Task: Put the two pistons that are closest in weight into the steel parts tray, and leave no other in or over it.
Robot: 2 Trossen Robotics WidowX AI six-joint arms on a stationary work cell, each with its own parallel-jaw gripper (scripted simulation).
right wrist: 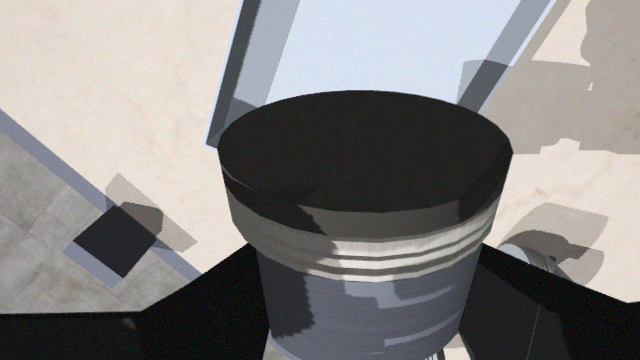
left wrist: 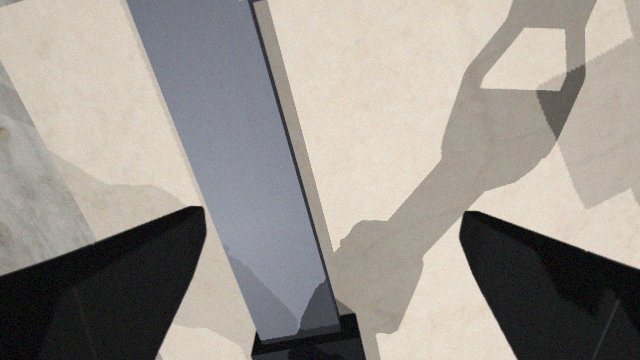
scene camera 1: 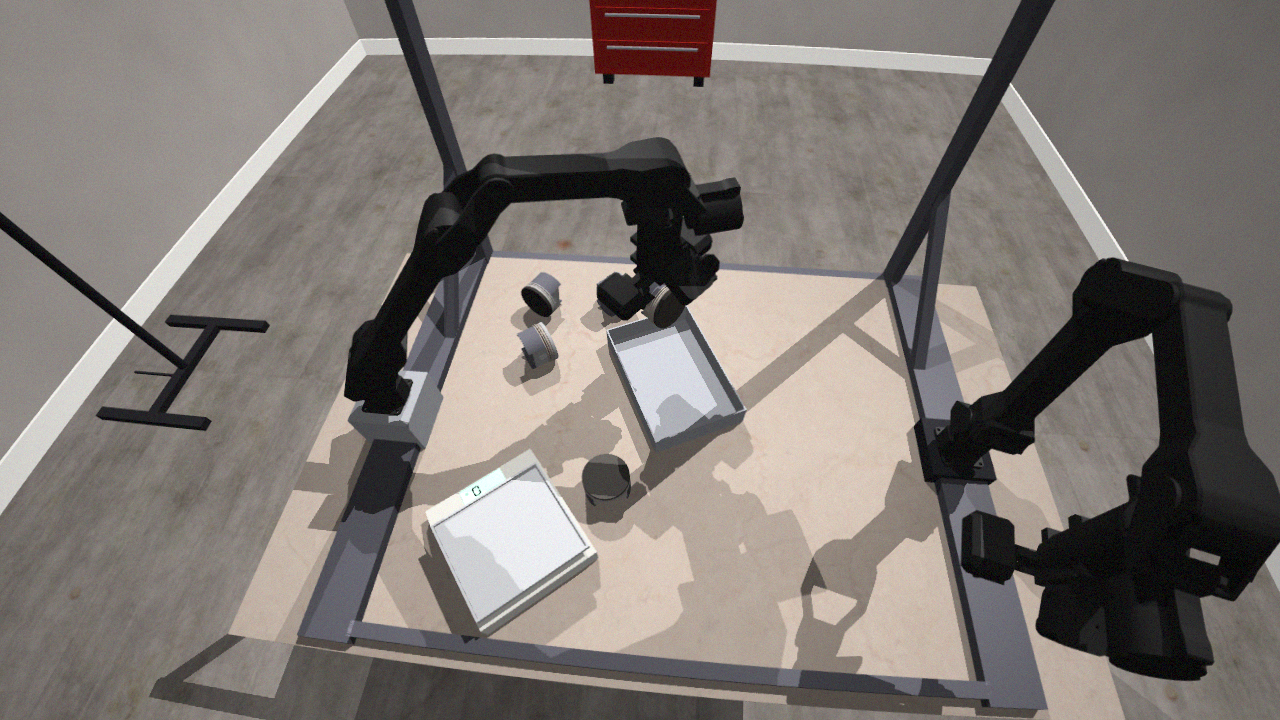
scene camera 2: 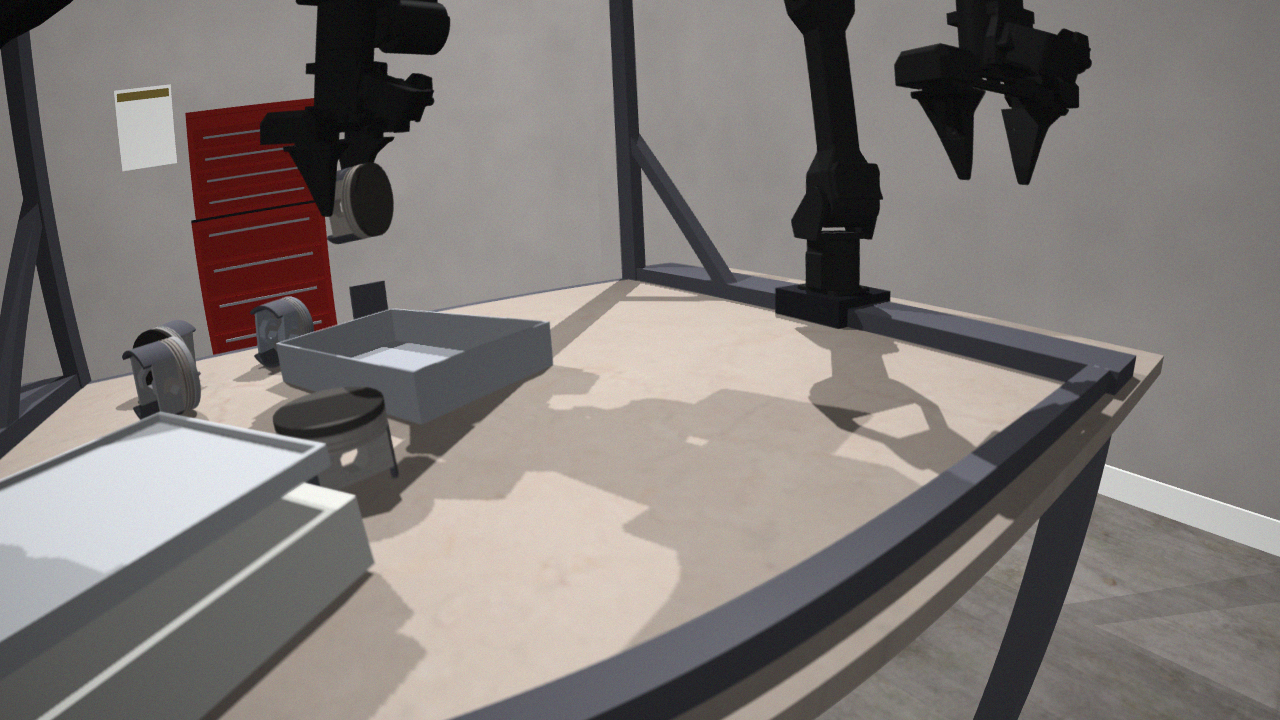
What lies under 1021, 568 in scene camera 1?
The left gripper.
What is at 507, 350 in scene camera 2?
A steel parts tray.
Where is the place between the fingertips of the left gripper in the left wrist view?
334, 222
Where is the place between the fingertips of the left gripper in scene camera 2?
At 995, 182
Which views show the scale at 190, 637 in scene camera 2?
Scene camera 1 and scene camera 2 only.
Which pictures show the right gripper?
The right wrist view, scene camera 1 and scene camera 2 only.
